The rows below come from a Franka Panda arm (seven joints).
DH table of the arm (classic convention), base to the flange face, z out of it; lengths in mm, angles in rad. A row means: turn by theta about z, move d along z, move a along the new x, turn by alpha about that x. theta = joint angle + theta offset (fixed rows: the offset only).
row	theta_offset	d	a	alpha
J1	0	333	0	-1.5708
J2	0	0	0	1.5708
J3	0	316	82.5	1.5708
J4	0	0	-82.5	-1.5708
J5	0	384	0	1.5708
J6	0	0	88	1.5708
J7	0	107	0	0
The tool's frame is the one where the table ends.
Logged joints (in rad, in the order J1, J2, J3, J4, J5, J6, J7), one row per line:
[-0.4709, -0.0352, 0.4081, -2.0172, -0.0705, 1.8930, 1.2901]
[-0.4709, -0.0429, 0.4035, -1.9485, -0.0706, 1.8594, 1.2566]
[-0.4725, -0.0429, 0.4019, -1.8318, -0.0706, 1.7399, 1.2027]
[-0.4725, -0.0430, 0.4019, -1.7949, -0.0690, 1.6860, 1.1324]
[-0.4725, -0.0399, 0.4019, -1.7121, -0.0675, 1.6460, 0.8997]
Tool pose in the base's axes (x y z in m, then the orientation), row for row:
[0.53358, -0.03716, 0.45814, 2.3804, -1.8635, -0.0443]
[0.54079, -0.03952, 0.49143, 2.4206, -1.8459, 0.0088]
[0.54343, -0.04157, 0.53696, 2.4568, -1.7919, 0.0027]
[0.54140, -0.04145, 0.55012, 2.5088, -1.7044, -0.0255]
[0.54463, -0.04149, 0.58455, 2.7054, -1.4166, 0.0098]
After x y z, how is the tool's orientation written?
As a rotation vector, in radians.
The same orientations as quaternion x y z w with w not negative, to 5 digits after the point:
[0.78595, -0.61528, -0.01463, 0.05907]
[0.79423, -0.60566, 0.00289, 0.04871]
[0.80691, -0.58853, 0.00089, 0.05035]
[0.82592, -0.56111, -0.00839, 0.05422]
[0.88504, -0.46343, 0.00321, 0.04385]

